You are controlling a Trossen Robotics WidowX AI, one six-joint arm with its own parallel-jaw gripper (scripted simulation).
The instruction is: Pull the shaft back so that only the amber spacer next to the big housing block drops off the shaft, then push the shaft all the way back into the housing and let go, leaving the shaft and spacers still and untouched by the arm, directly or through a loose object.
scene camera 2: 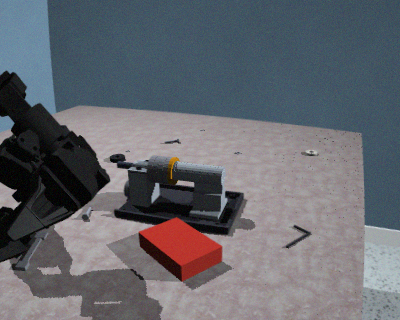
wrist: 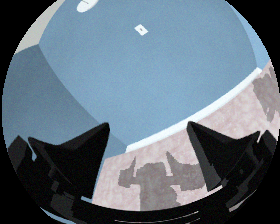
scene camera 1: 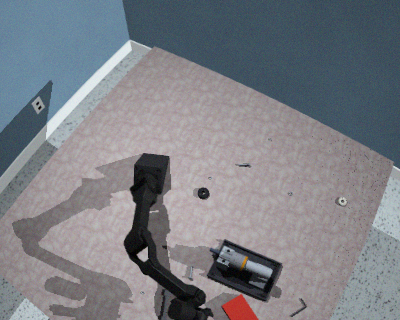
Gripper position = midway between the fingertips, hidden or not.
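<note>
Gripper (wrist: pixel 149 126) visible; red block (scene camera 2: pixel 182 250) likewise visible. In the wrist view the block is out of frame.
</note>
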